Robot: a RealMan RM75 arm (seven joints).
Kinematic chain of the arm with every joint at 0, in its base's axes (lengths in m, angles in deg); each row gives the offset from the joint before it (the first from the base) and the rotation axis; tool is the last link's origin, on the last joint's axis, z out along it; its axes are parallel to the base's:
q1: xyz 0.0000 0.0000 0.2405 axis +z
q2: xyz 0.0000 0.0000 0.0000 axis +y
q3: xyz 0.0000 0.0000 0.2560 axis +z
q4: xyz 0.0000 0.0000 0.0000 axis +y
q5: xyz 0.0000 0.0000 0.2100 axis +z
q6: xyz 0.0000 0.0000 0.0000 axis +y
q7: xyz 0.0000 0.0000 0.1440 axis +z
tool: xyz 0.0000 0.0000 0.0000
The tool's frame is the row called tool.
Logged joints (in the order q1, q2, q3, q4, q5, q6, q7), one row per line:
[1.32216, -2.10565, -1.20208, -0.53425, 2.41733, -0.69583, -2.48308]
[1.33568, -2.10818, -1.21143, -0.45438, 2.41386, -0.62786, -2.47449]
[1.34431, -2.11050, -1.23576, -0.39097, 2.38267, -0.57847, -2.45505]
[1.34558, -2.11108, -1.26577, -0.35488, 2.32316, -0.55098, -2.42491]
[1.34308, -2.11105, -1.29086, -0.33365, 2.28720, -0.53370, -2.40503]
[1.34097, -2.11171, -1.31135, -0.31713, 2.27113, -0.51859, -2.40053]
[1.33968, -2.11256, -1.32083, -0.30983, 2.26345, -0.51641, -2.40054]
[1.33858, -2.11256, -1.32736, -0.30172, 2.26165, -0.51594, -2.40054]
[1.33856, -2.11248, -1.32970, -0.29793, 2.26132, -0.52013, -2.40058]
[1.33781, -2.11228, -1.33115, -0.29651, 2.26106, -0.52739, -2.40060]
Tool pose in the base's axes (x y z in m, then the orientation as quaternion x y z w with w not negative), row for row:
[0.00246, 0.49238, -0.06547, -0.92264, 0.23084, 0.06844, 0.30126]
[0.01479, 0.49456, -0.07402, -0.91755, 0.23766, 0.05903, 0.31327]
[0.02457, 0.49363, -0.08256, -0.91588, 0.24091, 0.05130, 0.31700]
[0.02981, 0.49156, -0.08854, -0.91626, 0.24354, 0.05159, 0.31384]
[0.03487, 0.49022, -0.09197, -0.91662, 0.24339, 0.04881, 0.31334]
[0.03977, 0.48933, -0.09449, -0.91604, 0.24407, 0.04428, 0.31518]
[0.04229, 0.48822, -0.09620, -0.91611, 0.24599, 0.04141, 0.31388]
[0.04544, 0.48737, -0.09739, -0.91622, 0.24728, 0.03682, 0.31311]
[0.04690, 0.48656, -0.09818, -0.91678, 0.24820, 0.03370, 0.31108]
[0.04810, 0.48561, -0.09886, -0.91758, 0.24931, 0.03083, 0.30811]
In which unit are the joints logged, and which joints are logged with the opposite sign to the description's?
The joints are logged in radians. Opposite sign: q2, q5, q7.
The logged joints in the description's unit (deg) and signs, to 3 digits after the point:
[75.754, 120.645, -68.874, -30.610, -138.503, -39.868, 142.270]
[76.529, 120.790, -69.410, -26.034, -138.304, -35.974, 141.778]
[77.023, 120.923, -70.804, -22.401, -136.517, -33.144, 140.664]
[77.096, 120.956, -72.523, -20.333, -133.107, -31.569, 138.937]
[76.953, 120.954, -73.961, -19.117, -131.047, -30.579, 137.798]
[76.832, 120.992, -75.135, -18.170, -130.126, -29.713, 137.540]
[76.758, 121.041, -75.678, -17.752, -129.686, -29.588, 137.541]
[76.695, 121.041, -76.052, -17.287, -129.583, -29.561, 137.541]
[76.694, 121.036, -76.186, -17.070, -129.564, -29.801, 137.543]
[76.651, 121.025, -76.269, -16.989, -129.549, -30.217, 137.544]

